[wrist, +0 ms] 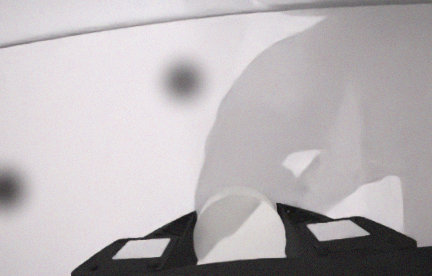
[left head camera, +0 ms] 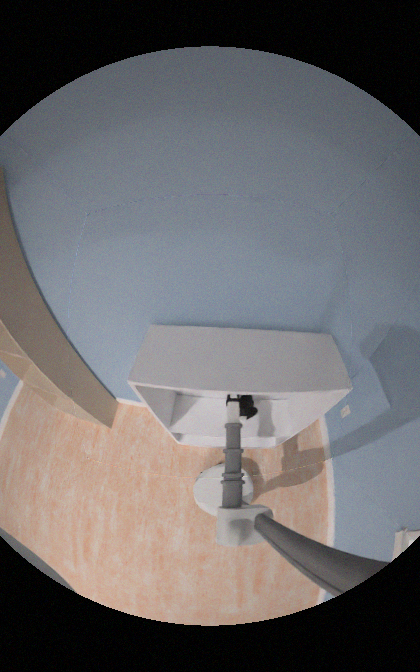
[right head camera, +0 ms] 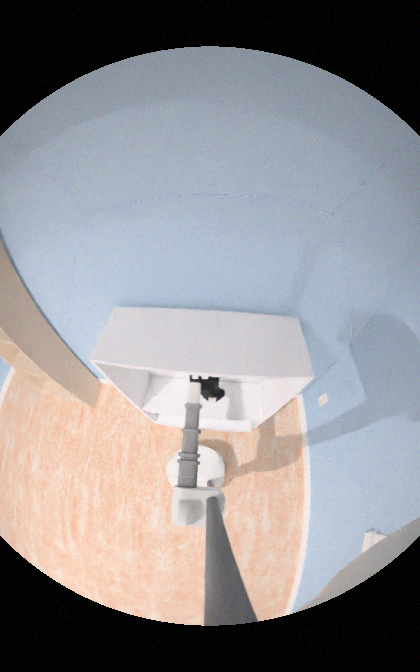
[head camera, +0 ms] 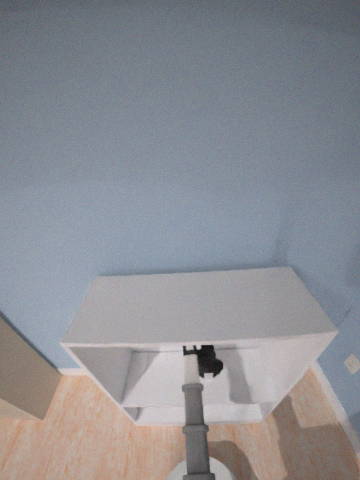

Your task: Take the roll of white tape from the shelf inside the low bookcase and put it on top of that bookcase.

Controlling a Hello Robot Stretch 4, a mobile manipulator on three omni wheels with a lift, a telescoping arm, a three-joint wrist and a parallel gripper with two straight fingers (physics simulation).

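Frame: origin at the robot's base, x ahead, y left, z up, level; millimetres.
Seen in the pictures: gripper, fingertip midpoint: (wrist: 238, 226) (head camera: 208, 375).
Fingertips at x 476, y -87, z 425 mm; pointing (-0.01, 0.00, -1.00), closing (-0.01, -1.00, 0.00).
Observation:
A point is followed by its place in that frame.
In the wrist view the roll of white tape (wrist: 245, 235) @[y -91, x 479, z 449 mm] stands between the two black fingers of my gripper (wrist: 238, 226) @[y -87, x 476, z 424 mm], with a finger against each side. The gripper is shut on it. The pale shelf surface (wrist: 100, 125) @[y -7, x 549, z 425 mm] spreads around them. In the head views the low white bookcase (head camera: 200, 305) @[y -46, x 469, z 1032 mm] (left head camera: 240, 360) (right head camera: 205, 342) stands against the blue wall, and my arm (head camera: 194, 410) @[y -1, x 260, z 758 mm] (left head camera: 233, 437) (right head camera: 191, 420) reaches into its open front. The tape and the fingertips are hidden under the top board there.
The bookcase's top board overhangs the black wrist (head camera: 207, 362) @[y -75, x 451, z 648 mm]. Its side panels (head camera: 102, 370) @[y 357, x 403, z 739 mm] (head camera: 300, 360) @[y -402, x 365, z 796 mm] flank the arm. A tan piece of furniture (head camera: 22, 375) @[y 1031, x 520, z 366 mm] (left head camera: 40, 330) stands to the left. A wall outlet (head camera: 352, 364) @[y -918, x 463, z 373 mm] is at the right.

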